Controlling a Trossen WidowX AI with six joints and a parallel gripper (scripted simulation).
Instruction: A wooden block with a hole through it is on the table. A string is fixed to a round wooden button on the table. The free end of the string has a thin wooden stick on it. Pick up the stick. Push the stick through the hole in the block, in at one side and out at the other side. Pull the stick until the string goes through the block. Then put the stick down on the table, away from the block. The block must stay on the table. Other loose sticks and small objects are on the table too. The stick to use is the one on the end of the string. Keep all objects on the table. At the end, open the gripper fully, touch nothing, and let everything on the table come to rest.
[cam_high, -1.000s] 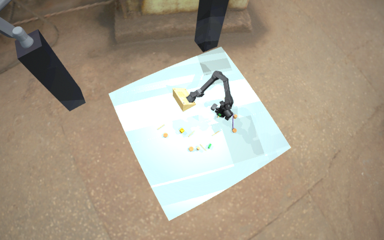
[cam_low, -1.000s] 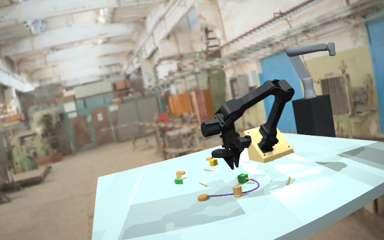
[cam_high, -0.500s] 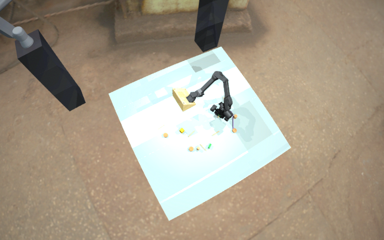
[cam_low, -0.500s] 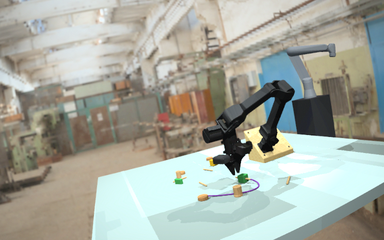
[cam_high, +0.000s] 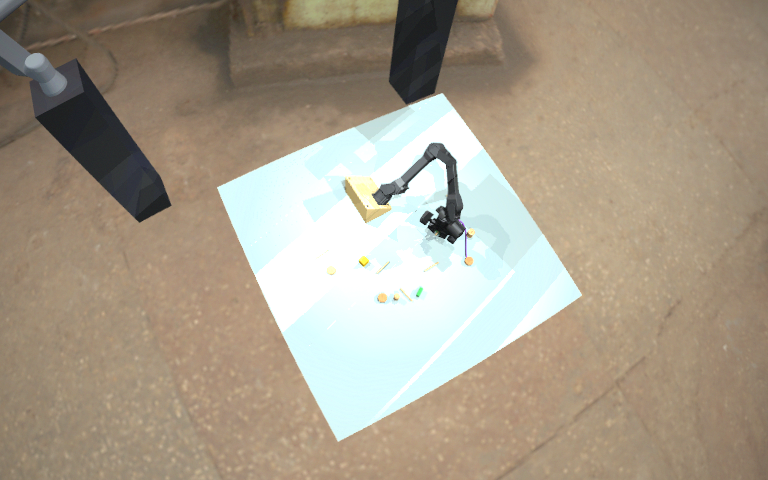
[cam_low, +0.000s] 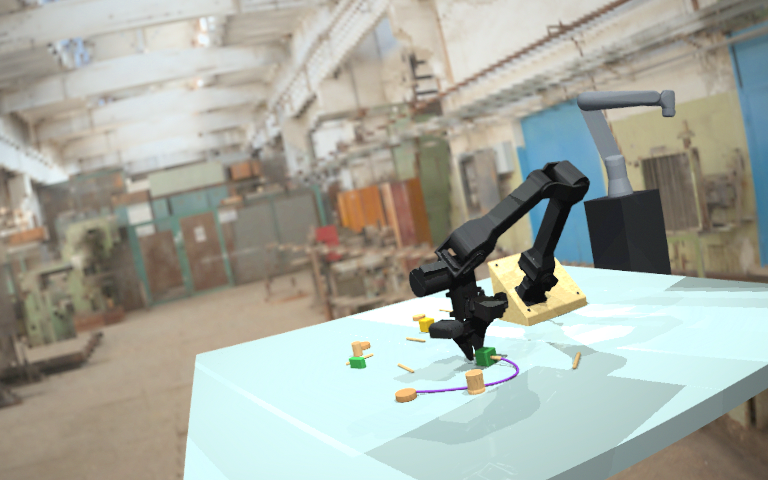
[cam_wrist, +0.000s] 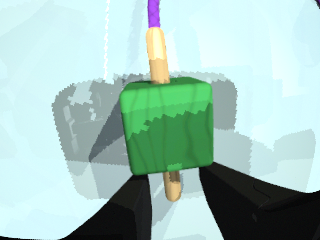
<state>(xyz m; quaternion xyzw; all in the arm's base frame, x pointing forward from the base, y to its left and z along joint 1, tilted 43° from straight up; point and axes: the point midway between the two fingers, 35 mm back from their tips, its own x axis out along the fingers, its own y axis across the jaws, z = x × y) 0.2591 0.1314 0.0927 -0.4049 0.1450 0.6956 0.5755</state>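
The green cube is 10 mm behind my gripper tip and 20 mm to the left of it. From my gripper tip the other things lie so: thin wooden stick 20 mm behind, 40 mm to the left; round wooden button 180 mm ahead, 60 mm to the left; yellow cube 50 mm behind, 360 mm to the right.
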